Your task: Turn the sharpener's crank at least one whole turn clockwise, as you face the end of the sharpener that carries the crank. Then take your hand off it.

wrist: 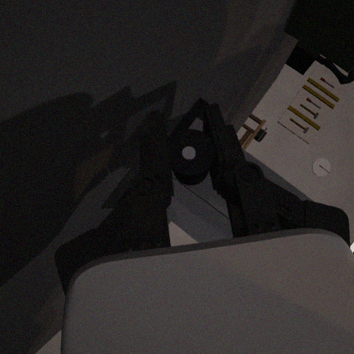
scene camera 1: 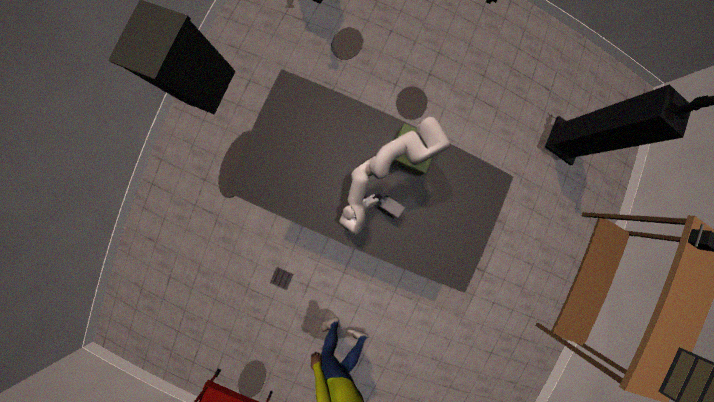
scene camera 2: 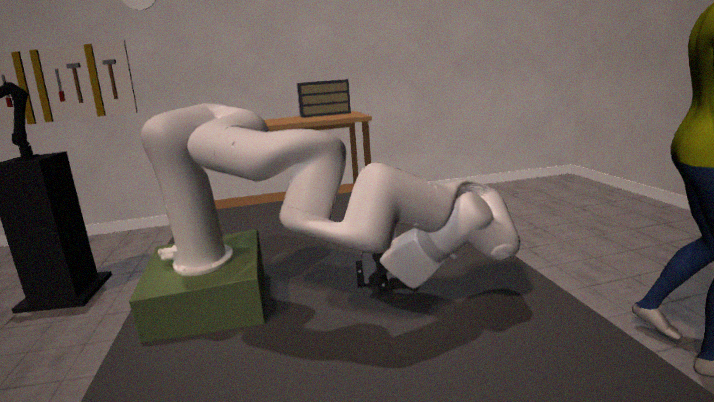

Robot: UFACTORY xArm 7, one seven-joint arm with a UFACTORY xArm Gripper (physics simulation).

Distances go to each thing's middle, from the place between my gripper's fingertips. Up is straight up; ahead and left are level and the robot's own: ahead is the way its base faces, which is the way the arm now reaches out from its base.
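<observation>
Relative to the black crank handle (wrist: 189,172), my hand is 10 mm left of it, 20 mm short of it and 20 mm below it.
</observation>
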